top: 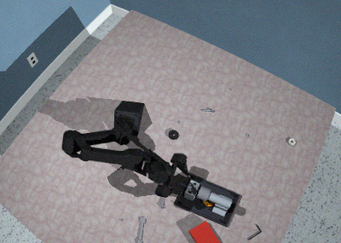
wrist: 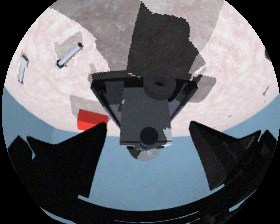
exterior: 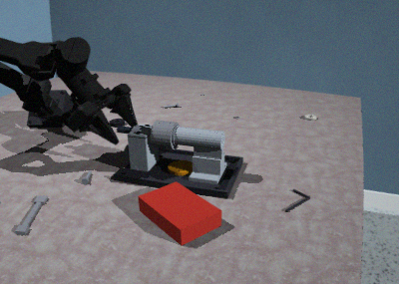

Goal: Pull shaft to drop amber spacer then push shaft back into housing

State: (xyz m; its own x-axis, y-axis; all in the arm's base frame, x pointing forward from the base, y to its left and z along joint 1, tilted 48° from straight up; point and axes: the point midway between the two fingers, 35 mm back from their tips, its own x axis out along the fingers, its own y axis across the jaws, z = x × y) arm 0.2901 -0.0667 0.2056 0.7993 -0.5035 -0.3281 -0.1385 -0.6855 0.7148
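Now: hand 100 mm short of the dark shaft, 20 mm to the left of it and 10 mm above it. Round my hand: black disc 90 mm behind, 230 mm to the left, 90 mm below; then grey spacer 120 mm ahead, 20 mm to the right, 10 mm below; then amber spacer 140 mm ahead, 20 mm to the right, 80 mm below.
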